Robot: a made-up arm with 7 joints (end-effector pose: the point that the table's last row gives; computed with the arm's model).
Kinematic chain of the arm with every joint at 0, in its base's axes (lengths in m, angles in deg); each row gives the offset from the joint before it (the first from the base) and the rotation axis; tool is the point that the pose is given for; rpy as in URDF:
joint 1: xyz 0 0 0.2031 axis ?
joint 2: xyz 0 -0.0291 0.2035 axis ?
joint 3: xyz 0 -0.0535 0.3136 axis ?
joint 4: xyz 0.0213 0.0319 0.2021 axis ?
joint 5: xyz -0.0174 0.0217 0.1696 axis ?
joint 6: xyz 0 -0.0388 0.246 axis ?
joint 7: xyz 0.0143 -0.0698 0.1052 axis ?
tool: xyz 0 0 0 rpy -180 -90 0
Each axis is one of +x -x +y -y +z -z.
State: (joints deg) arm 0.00 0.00 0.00 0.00 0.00 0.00 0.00
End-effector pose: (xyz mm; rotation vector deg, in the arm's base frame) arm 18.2 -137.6 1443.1 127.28 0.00 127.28
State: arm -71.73 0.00 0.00 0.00 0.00 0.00 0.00
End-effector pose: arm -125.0 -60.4 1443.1 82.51 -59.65 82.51
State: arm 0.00 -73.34 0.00 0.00 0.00 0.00 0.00
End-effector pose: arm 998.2 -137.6 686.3 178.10 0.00 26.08
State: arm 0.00 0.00 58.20 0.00 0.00 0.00 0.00
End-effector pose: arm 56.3 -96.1 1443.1 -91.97 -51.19 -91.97
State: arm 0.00 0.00 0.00 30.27 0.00 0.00 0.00
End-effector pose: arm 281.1 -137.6 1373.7 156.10 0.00 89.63
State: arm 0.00 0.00 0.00 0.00 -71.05 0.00 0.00
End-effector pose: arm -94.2 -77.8 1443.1 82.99 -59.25 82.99
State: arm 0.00 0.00 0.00 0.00 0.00 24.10 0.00
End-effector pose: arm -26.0 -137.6 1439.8 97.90 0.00 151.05
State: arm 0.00 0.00 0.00 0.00 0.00 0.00 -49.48
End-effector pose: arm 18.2 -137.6 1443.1 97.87 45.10 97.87
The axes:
joint 1: +z
joint 2: -y
joint 3: +z
joint 4: +y
joint 5: +z
joint 6: -y
joint 7: +x

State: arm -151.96 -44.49 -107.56 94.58 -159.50 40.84 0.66
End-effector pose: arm -599.3 400.8 740.1 -41.53 4.79 89.42
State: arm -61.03 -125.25 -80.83 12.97 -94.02 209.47 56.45
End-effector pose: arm 292.1 -624.0 -99.4 -104.88 -45.46 -8.25
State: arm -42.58 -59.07 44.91 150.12 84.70 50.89 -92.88
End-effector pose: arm 112.0 -56.7 295.1 -100.65 5.45 9.57
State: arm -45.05 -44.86 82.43 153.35 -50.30 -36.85 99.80
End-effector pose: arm 243.2 31.7 399.9 98.55 -2.82 -11.01
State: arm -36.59 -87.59 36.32 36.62 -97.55 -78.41 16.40
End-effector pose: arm 747.6 -575.7 293.7 66.37 -47.91 -97.84
